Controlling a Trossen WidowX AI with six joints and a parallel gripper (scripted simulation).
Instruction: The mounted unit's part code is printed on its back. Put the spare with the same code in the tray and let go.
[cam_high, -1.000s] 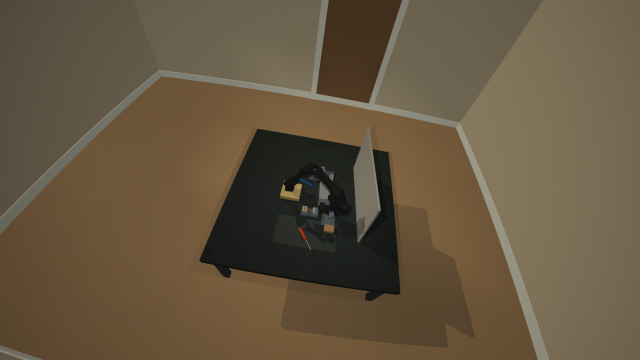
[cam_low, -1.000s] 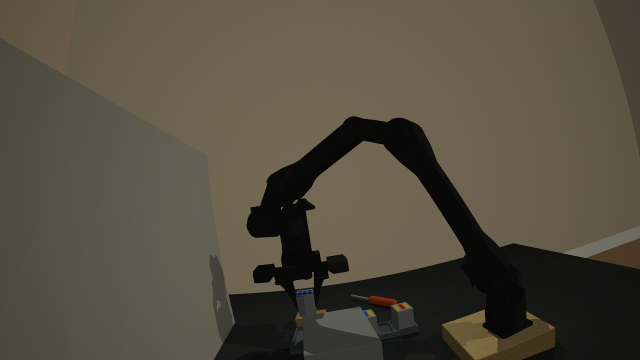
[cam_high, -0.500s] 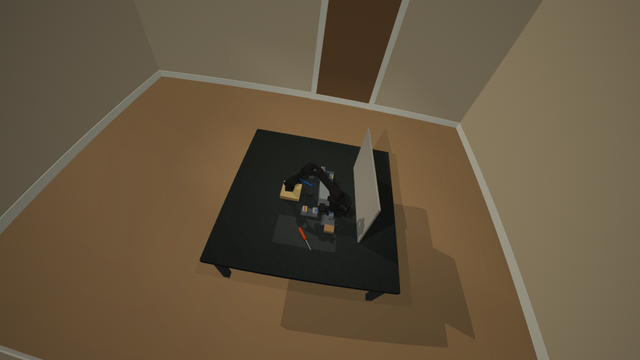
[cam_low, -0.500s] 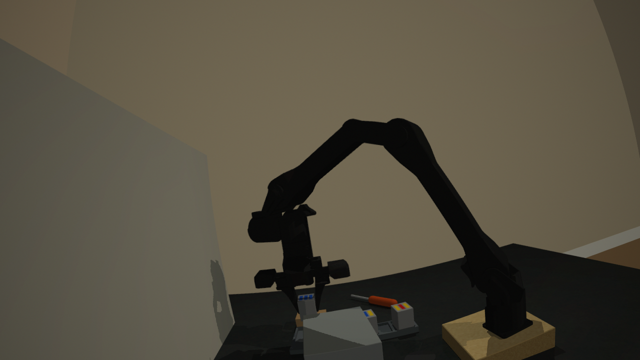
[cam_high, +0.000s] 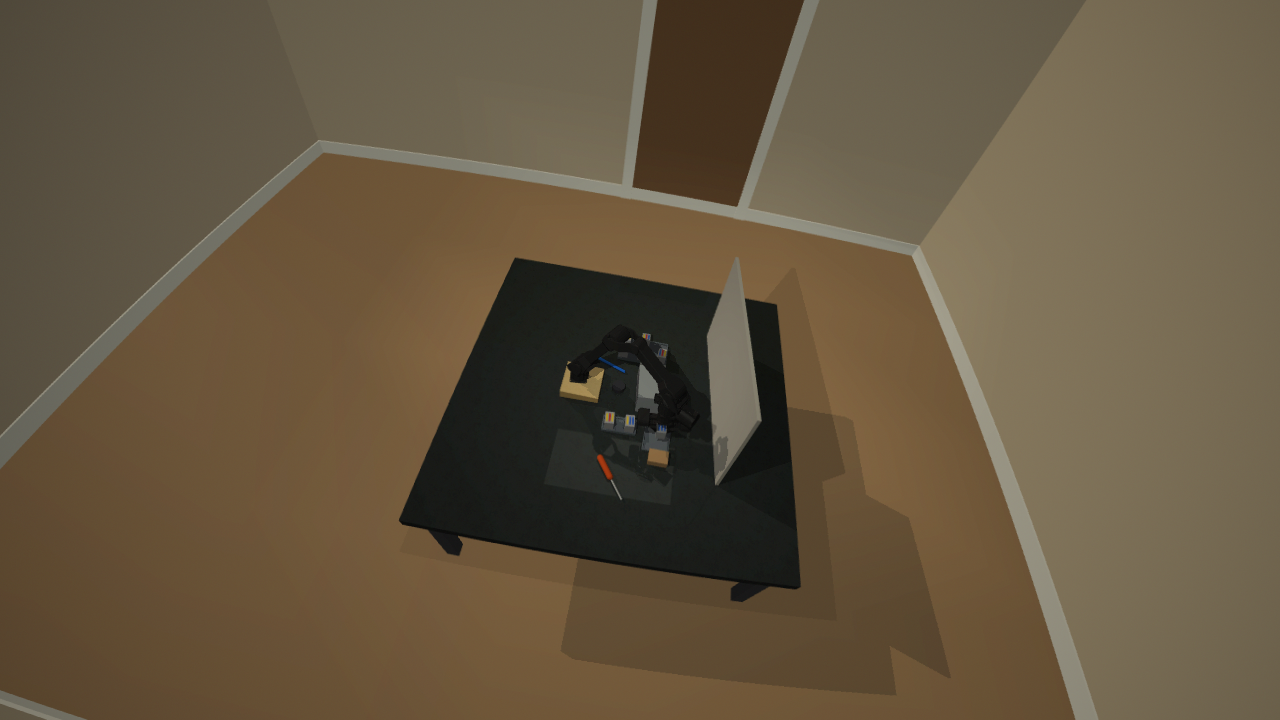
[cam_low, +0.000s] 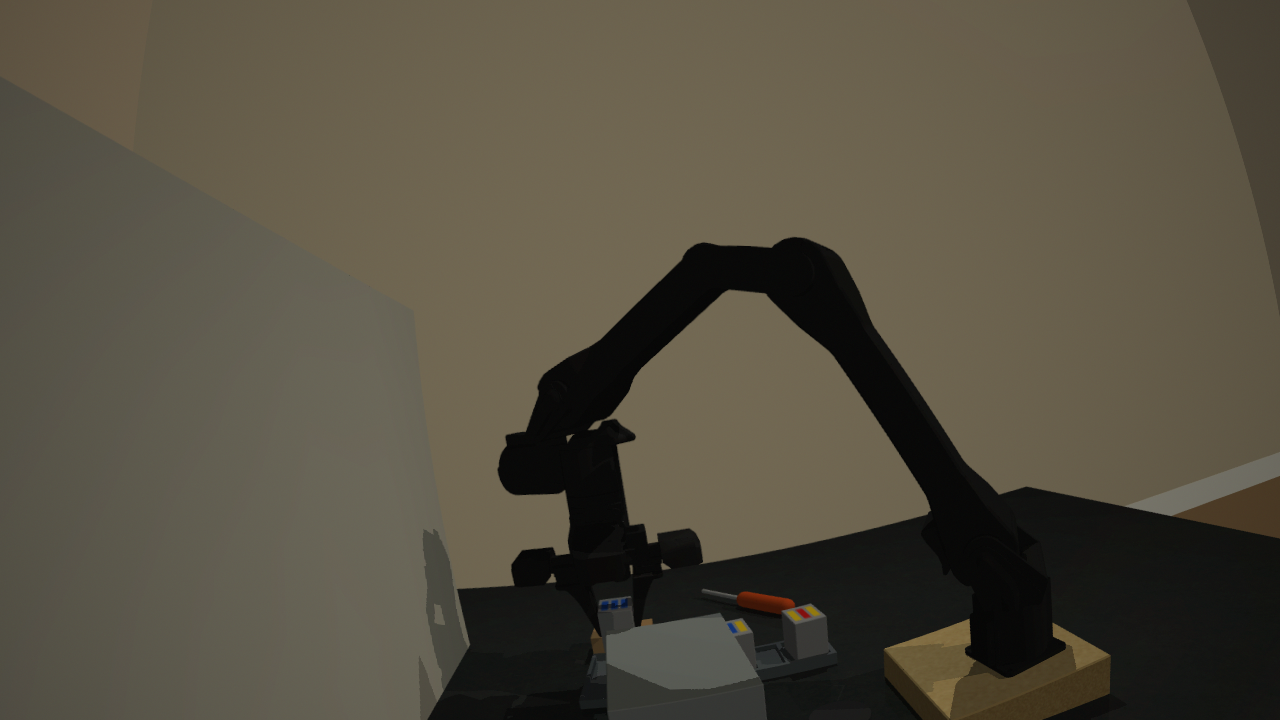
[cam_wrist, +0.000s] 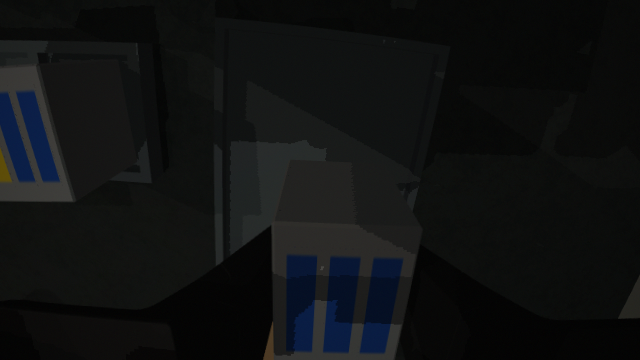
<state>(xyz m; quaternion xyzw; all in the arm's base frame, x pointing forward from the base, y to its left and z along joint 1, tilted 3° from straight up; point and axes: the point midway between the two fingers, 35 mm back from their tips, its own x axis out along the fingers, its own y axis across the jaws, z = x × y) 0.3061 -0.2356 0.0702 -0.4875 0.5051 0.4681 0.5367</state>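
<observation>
Now: the tray 5 cm below my gripper tip, 1 cm to the left of it and 1 cm behind it. From my gripper tip the other things lie so: tan block: 9 cm to the right, 4 cm below, 1 cm behind; then tall white panel: 22 cm ahead, 18 cm to the left, 17 cm above; then grey mounted unit: 20 cm to the left, 3 cm behind.
</observation>
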